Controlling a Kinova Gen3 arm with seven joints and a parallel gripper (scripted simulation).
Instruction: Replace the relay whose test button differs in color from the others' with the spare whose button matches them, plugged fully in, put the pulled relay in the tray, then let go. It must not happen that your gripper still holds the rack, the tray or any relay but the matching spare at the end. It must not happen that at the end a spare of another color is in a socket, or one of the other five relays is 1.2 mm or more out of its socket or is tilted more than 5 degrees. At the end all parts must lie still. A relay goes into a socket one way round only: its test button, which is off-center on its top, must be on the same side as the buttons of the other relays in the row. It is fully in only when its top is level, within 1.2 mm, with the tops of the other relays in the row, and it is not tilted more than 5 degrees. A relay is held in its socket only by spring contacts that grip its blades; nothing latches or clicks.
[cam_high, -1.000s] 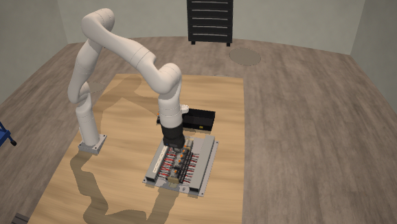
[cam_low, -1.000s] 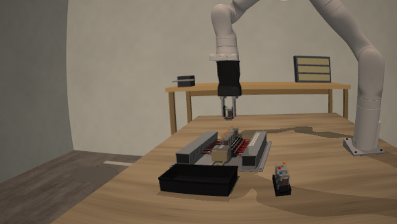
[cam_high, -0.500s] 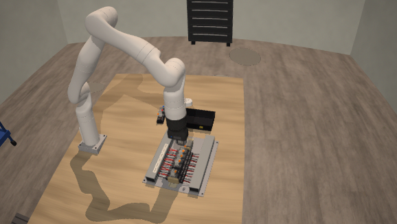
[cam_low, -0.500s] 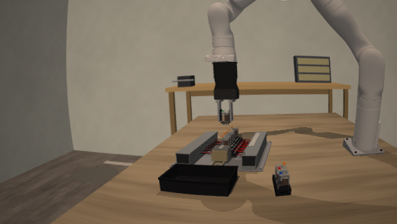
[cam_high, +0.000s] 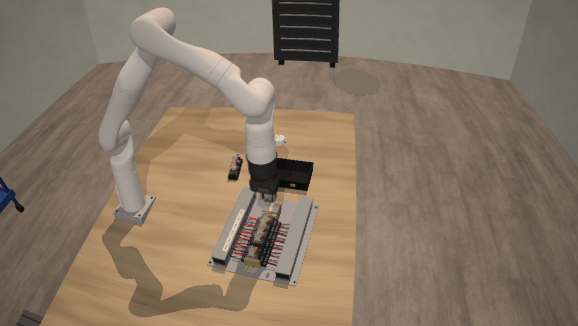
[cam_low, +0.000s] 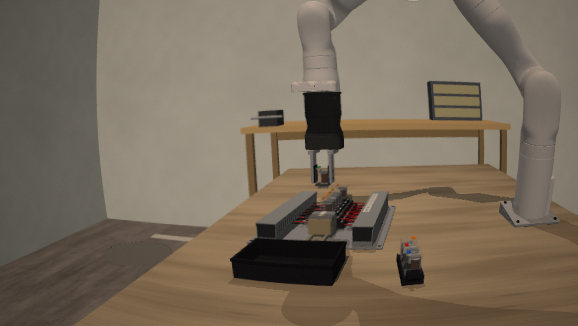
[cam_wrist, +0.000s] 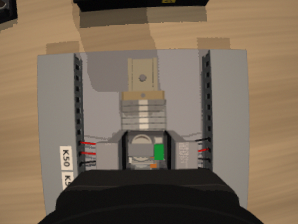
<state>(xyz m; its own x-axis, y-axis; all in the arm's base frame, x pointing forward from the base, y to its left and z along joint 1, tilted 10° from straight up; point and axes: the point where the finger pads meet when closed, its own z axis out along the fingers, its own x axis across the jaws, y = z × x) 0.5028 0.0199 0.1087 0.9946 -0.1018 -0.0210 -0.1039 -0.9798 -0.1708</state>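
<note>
Now: the black tray 210 mm to the left of my hand, 110 mm below it and 20 mm ahead of it. Also, from my hand: spare relay: 250 mm to the left, 180 mm behind, 100 mm below; then spare holder: 220 mm to the left, 180 mm behind, 120 mm below.
</note>
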